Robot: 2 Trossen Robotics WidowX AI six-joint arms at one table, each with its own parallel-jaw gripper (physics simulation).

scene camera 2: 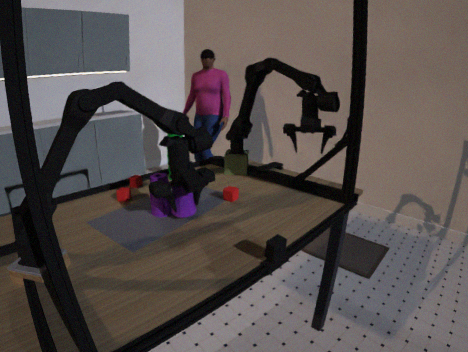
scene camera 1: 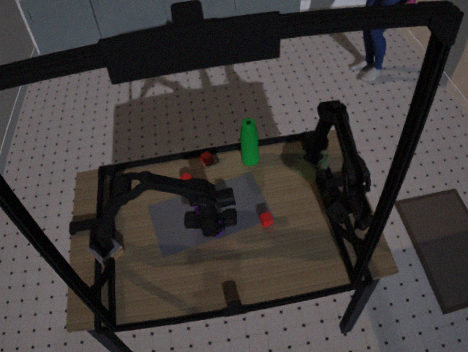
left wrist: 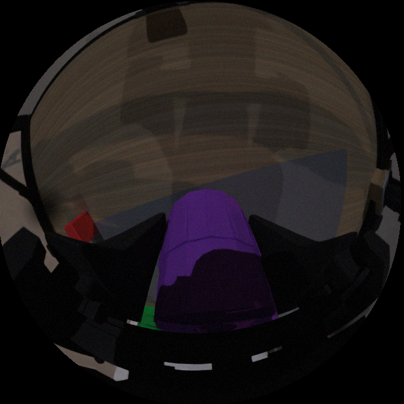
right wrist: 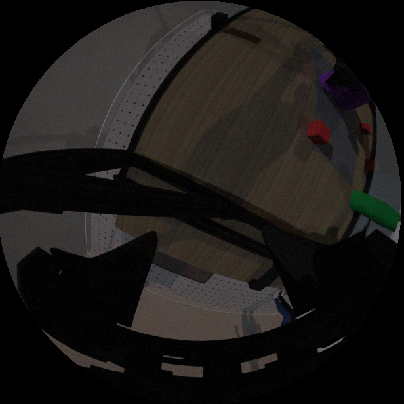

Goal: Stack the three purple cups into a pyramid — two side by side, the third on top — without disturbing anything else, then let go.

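Places are measured from the left arm's base along level axes (x ahead, y left, z up), in centimetres.
Where they show: left gripper, between the fingertips: (scene camera 2: 186, 208); right gripper, between the fingertips: (scene camera 2: 308, 153); left arm's base, origin of its link: (scene camera 2: 37, 258) (scene camera 1: 103, 247); right arm's base, origin of its link: (scene camera 2: 236, 152) (scene camera 1: 313, 157).
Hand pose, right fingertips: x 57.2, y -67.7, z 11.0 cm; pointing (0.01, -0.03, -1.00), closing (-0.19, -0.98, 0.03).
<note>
Each offset is from my right fingertips to the top centre of the thing. "spot": to the spot under its first point. Level surfaces: height alone.
My left gripper (scene camera 2: 185, 205) (left wrist: 208, 219) is shut on a purple cup @(dz -4.0, dx -24.0, dy +40.7 cm) (scene camera 2: 184, 208) (left wrist: 207, 232), low over the grey mat @(dz -15.0 cm) (scene camera 1: 172, 235) (scene camera 2: 135, 235). A second purple cup @(spot: dz -11.8, dx -24.5, dy +48.1 cm) (scene camera 2: 159, 207) stands close beside it at the left in scene camera 2. More purple @(spot: dz -2.8, dx -22.7, dy +48.1 cm) (scene camera 2: 158, 177) shows above and behind the gripper; whether it is a third cup, and what it rests on, is hidden. In scene camera 1 the arm covers most of the purple. The right wrist view shows purple cups (right wrist: 354, 98) partly behind the left gripper. My right gripper (scene camera 2: 309, 151) (right wrist: 210, 234) is open and empty, raised high at the right.
A tall green bottle @(dz +6.9, dx +13.2, dy +52.2 cm) (scene camera 1: 249, 142) (right wrist: 374, 209) stands at the back. Two red cubes @(dz -11.1, dx +1.4, dy +67.2 cm) (scene camera 1: 207, 158) @(dz -11.1, dx -12.6, dy +65.9 cm) (scene camera 1: 186, 177) (scene camera 2: 135, 181) (scene camera 2: 123, 194) lie behind the mat. Another red cube @(dz -11.1, dx -8.5, dy +27.7 cm) (scene camera 1: 266, 219) (scene camera 2: 231, 193) (right wrist: 318, 131) (left wrist: 81, 227) lies at the mat's right edge. Black frame bars surround the table.
</note>
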